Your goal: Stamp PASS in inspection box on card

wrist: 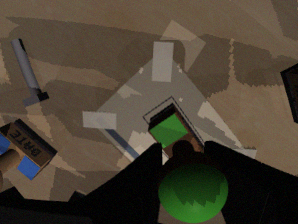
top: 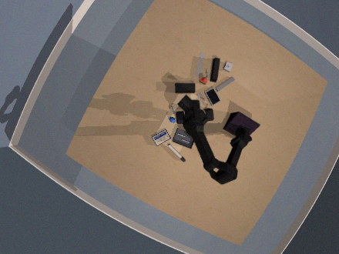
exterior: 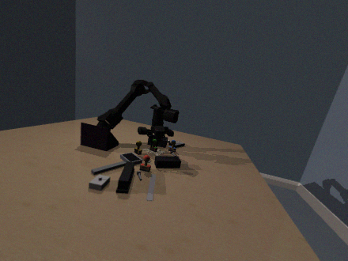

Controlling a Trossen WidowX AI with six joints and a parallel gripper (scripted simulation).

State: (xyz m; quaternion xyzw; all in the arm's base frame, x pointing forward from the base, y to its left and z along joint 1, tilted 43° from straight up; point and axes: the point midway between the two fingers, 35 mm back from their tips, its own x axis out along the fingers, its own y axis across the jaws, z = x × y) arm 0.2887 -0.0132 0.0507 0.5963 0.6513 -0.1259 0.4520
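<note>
My gripper tip is now right at the green stamp. Round my gripper tip: yellow-knobbed stamp: 70 mm behind, 60 mm to the right, 10 mm below; blue-knobbed stamp: 100 mm ahead, 60 mm to the left, 10 mm below; white card: 10 mm to the left, 30 mm below.
</note>
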